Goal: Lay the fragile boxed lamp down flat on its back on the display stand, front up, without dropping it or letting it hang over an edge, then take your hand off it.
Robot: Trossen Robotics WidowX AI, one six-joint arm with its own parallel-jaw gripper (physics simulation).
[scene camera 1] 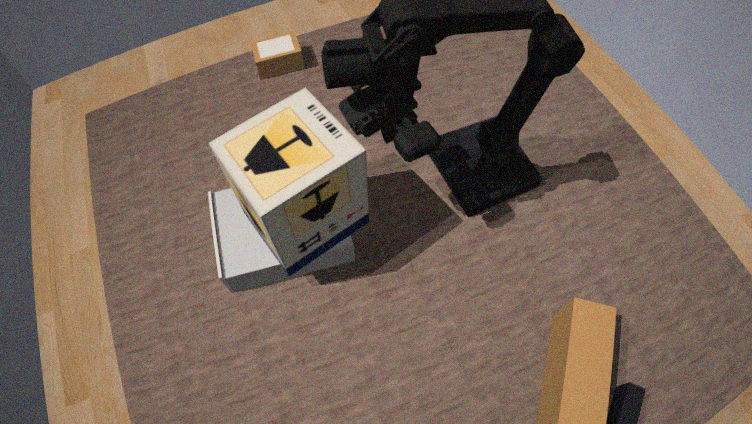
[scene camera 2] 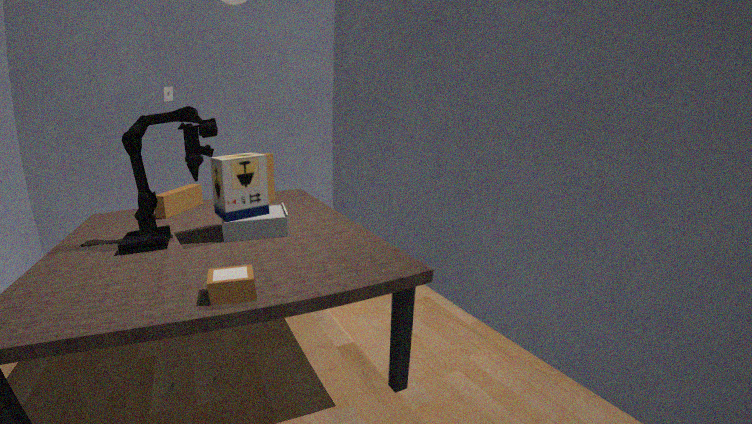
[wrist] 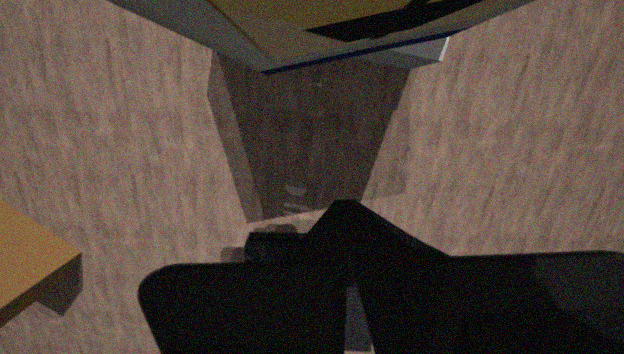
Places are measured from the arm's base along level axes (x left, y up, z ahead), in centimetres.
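Pixels of known places: gripper, fingertip midpoint: [scene camera 1: 387,141] [scene camera 2: 196,181] [wrist: 344,209]; arm's base, origin of the base link: [scene camera 1: 490,172] [scene camera 2: 148,231].
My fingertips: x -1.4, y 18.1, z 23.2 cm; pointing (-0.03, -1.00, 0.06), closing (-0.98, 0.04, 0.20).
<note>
Ahead of a thing's pixels: the offset from my fingertips to its top centre. "spot": to the spot under its first point. Level surfaces: height alone.
The boxed lamp @(dy +7.8, dx +1.5, dz +16.8 cm) [scene camera 1: 290,168] [scene camera 2: 241,185] is a white carton with yellow lamp pictures and a blue band along its bottom. It stands upright on the low white display stand [scene camera 1: 233,240] [scene camera 2: 258,227], with its near bottom corner close to the stand's edge. My black gripper [scene camera 1: 412,140] [scene camera 2: 194,173] [wrist: 344,209] is shut and empty. It points down at the table beside the box, a short way from it and not touching it. In the wrist view the box's underside edge @(spot: dy -0.8, dx +2.5, dz +7.0 cm) [wrist: 310,24] and a bit of the stand [wrist: 419,53] show at the top.
A small cardboard box with a white label @(dy -15.8, dx -51.2, dz +12.5 cm) [scene camera 1: 277,55] [scene camera 2: 231,283] sits on the brown table @(dy -21.8 cm) [scene camera 1: 416,336] [scene camera 2: 332,252]. A larger tan box @(dy -10.8, dx +48.1, dz -17.2 cm) [scene camera 1: 564,362] [scene camera 2: 181,199] stands near the arm. The arm's base [scene camera 1: 488,172] is right of the lamp box.
</note>
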